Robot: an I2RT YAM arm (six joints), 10 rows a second.
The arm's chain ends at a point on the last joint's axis. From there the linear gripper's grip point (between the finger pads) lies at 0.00 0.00 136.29 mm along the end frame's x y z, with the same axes.
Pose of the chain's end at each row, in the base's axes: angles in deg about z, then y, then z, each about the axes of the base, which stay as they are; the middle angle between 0 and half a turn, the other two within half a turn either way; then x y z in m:
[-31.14 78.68 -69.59 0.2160 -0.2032 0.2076]
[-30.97 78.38 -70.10 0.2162 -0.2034 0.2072]
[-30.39 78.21 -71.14 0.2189 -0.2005 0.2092]
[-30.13 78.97 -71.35 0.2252 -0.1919 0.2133]
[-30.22 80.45 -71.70 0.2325 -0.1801 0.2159]
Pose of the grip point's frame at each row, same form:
[-31.14 78.68 -69.59 0.2626 -0.3284 0.2344]
[-30.97 78.38 -70.10 0.2616 -0.3289 0.2347]
[-30.39 78.21 -71.14 0.2620 -0.3268 0.2370]
[-30.13 78.97 -71.35 0.2680 -0.3186 0.2394]
[-30.22 80.45 -71.70 0.2747 -0.3077 0.2385]

